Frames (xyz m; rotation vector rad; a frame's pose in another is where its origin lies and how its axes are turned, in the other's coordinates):
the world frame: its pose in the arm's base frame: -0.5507 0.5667 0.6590 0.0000 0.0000 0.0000
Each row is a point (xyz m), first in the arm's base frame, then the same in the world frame.
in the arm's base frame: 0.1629 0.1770 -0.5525
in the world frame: 0.7136 -0.3897 -1.2115
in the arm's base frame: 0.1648 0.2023 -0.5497
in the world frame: 0.7155 -0.3644 -1.2087
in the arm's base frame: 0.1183 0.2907 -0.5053
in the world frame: 0.6690 -0.2760 -1.1643
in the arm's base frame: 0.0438 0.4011 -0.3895
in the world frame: 0.5945 -0.1656 -1.0485
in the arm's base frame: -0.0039 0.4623 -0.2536
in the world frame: 0.5468 -0.1044 -0.9126
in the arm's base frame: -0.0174 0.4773 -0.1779
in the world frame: 0.5333 -0.0894 -0.8369
